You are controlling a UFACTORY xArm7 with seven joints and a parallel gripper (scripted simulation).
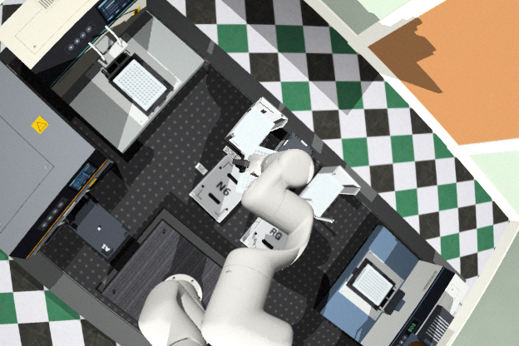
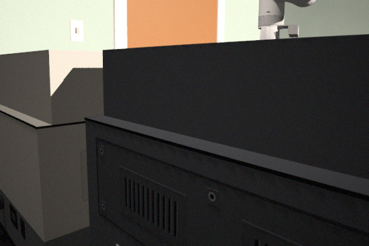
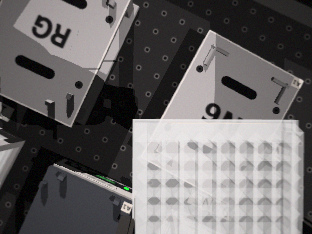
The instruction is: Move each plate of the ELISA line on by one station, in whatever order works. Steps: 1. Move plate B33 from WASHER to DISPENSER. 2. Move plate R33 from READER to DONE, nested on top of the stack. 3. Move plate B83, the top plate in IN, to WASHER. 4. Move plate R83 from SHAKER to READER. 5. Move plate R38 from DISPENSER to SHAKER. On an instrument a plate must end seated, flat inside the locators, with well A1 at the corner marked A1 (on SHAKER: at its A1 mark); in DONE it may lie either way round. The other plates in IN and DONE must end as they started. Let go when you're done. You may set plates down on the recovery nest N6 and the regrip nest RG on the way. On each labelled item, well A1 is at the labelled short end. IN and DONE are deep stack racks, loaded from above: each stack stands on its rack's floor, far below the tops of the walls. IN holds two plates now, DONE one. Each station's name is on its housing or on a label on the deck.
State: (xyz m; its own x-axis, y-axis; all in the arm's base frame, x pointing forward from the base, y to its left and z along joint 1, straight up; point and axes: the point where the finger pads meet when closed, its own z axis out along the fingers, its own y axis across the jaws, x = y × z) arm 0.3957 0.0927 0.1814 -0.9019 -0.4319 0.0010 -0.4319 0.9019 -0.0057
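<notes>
Right now the dark reader nest is 39 cm behind my hand, 21 cm to the left of it and 12 cm below it. The rest, counted from my hand: N6 nest: 19 cm below, 7 cm behind, 1 cm to the left; regrip nest RG: 19 cm to the right, 17 cm below, 8 cm behind.
</notes>
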